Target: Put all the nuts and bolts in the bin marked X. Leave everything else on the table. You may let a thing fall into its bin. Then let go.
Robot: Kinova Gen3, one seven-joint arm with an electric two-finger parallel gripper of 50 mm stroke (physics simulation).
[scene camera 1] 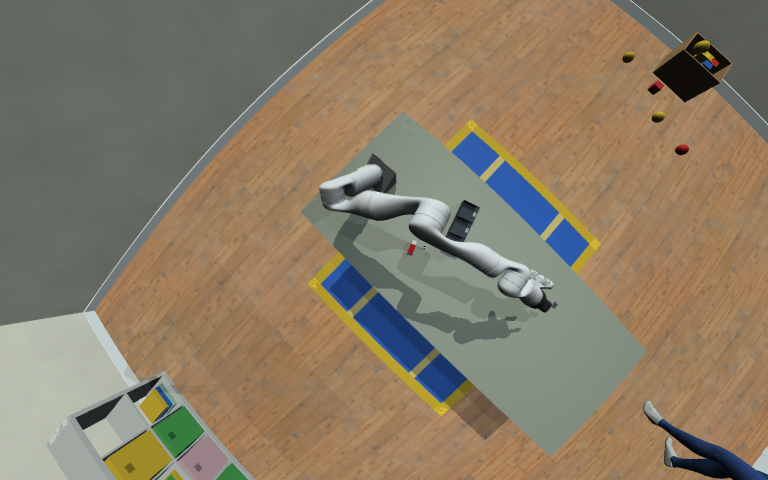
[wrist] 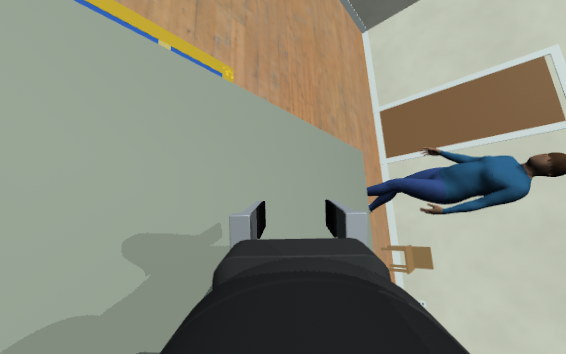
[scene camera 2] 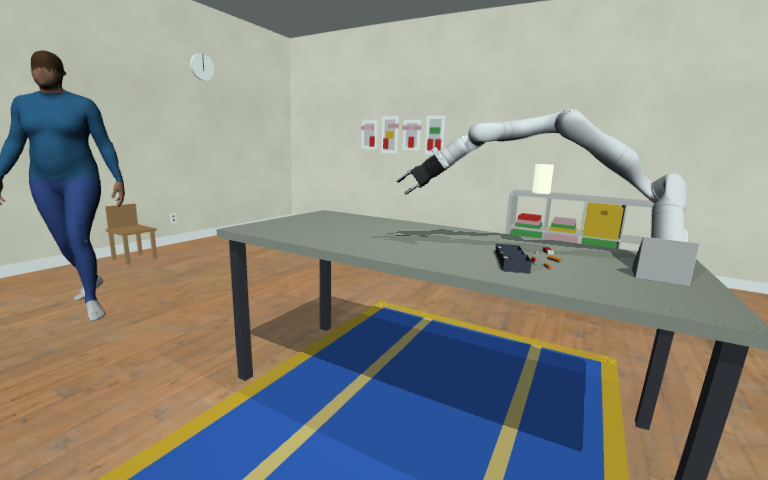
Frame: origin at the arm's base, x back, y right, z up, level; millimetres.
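Seen in the pictures: gripper, fingertip midpoint: (scene camera 1: 549,301) (wrist: 295,213) (scene camera 2: 401,187); arm's base at its link origin: (scene camera 1: 375,174) (scene camera 2: 667,255).
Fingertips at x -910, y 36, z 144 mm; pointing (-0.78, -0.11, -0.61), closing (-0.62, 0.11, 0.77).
Pixels of each thing's middle, then the offset from my fingertips to it. Level surfaces: height alone.
- dark bin unit with compartments, body centre: (scene camera 2: 511,256) (scene camera 1: 460,227) dx +439, dy -76, dz -200 mm
- grey-green table at its surface level: dz -220 mm
- red-and-white thing at the middle of its body: (scene camera 2: 548,250) (scene camera 1: 412,247) dx +569, dy +135, dz -213 mm
- small grey thing at the middle of its body: (scene camera 1: 424,246) dx +523, dy +97, dz -216 mm
- small red thing at the middle of its body: (scene camera 2: 534,260) dx +517, dy -50, dz -213 mm
A dark bin unit with compartments (scene camera 1: 478,207) (scene camera 2: 516,268) stands on the grey-green table (scene camera 1: 589,362) (scene camera 2: 362,249) (wrist: 125,150). The arm partly covers it in scene camera 1, and I cannot read an X. Beside it lie a red-and-white thing (scene camera 1: 411,249) (scene camera 2: 547,249), a small grey thing (scene camera 1: 424,247), a small red thing (scene camera 2: 534,259) and two orange things (scene camera 2: 554,258) (scene camera 2: 547,266). They are too small to tell which are nuts or bolts. My gripper (scene camera 1: 554,305) (scene camera 2: 401,187) (wrist: 295,213) is open and empty, high above the table, well away from the bins.
The arm's grey base block (scene camera 2: 665,261) stands on the table. Blue and yellow mats (scene camera 1: 523,195) (scene camera 2: 339,407) lie on the floor. A person (scene camera 2: 62,147) (wrist: 480,180) stands beyond the table's far end. A shelf unit (scene camera 2: 511,203) stands behind the table.
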